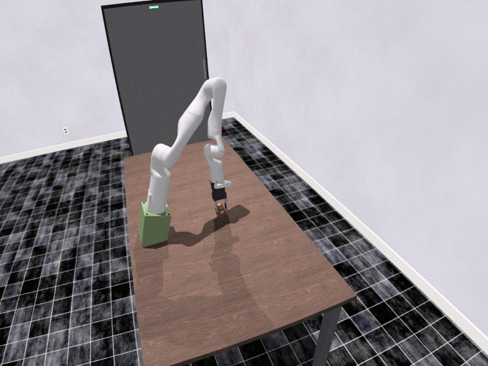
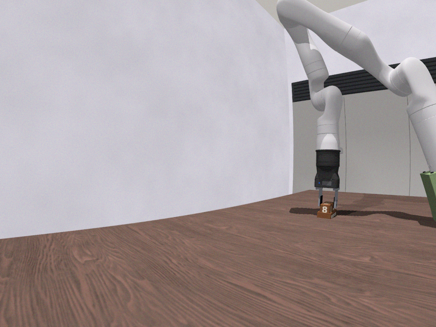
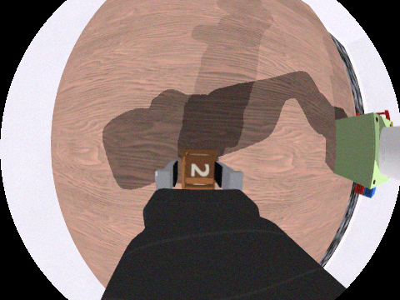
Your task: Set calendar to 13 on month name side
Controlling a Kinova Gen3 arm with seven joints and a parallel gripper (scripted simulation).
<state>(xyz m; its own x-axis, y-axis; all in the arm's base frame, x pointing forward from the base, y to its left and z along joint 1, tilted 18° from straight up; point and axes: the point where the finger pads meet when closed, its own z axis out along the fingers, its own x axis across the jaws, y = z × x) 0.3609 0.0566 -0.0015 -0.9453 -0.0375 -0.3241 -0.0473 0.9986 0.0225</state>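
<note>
Now: hand 20 mm above the brown number cube. Also, from my hand: calendar tray (40 mm below, 10 mm to the left, 10 mm behind).
</note>
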